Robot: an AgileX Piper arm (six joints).
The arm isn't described. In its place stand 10 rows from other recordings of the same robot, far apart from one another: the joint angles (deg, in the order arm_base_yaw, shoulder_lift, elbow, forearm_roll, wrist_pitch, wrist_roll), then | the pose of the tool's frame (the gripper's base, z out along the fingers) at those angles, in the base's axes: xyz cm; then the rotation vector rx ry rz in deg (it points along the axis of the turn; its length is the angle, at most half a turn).
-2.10 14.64 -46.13 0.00 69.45 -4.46 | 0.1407 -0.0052 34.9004 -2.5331 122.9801 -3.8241
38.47 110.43 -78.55 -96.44 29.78 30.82 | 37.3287 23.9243 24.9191 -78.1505 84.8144 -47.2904
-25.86 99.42 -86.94 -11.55 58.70 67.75 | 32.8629 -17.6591 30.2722 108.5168 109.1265 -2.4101
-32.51 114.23 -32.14 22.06 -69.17 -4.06 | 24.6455 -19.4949 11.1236 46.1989 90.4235 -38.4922
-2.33 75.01 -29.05 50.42 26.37 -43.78 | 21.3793 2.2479 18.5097 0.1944 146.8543 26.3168
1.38 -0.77 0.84 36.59 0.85 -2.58 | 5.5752 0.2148 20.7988 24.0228 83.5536 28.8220
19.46 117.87 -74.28 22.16 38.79 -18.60 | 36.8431 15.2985 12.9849 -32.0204 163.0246 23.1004
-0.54 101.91 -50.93 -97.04 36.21 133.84 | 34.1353 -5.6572 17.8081 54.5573 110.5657 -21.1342
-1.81 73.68 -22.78 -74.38 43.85 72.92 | 17.9450 -6.6415 18.1149 21.5366 140.2860 -53.2347
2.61 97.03 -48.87 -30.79 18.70 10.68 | 31.6904 -0.0504 16.5807 -24.4785 148.0242 -18.0390
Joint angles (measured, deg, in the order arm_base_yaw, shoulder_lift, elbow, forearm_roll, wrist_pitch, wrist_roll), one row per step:
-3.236 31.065 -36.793 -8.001 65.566 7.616
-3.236 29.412 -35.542 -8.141 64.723 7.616
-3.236 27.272 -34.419 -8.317 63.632 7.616
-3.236 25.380 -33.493 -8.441 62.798 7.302
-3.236 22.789 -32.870 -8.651 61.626 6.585
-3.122 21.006 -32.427 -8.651 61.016 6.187
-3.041 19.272 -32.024 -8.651 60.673 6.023
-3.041 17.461 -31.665 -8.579 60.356 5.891
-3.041 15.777 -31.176 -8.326 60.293 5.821
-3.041 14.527 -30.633 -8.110 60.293 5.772
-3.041 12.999 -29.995 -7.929 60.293 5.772
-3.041 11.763 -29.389 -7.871 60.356 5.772
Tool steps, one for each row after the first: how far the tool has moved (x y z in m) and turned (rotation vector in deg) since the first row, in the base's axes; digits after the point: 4 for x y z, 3 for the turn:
-0.0040 0.0001 -0.0036 -0.229 -1.226 0.090
-0.0089 0.0002 -0.0059 -0.552 -3.308 0.206
-0.0132 0.0004 -0.0078 -0.990 -5.036 0.542
-0.0192 0.0006 -0.0072 -1.869 -8.025 1.200
-0.0235 0.0010 -0.0072 -2.261 -9.899 1.681
-0.0278 0.0013 -0.0075 -2.486 -11.540 1.910
-0.0325 0.0017 -0.0077 -2.637 -13.284 2.041
-0.0368 0.0023 -0.0091 -2.530 -14.545 2.138
-0.0399 0.0027 -0.0112 -2.404 -15.258 2.214
-0.0435 0.0032 -0.0137 -2.293 -16.159 2.246
-0.0463 0.0034 -0.0163 -2.276 -16.730 2.245

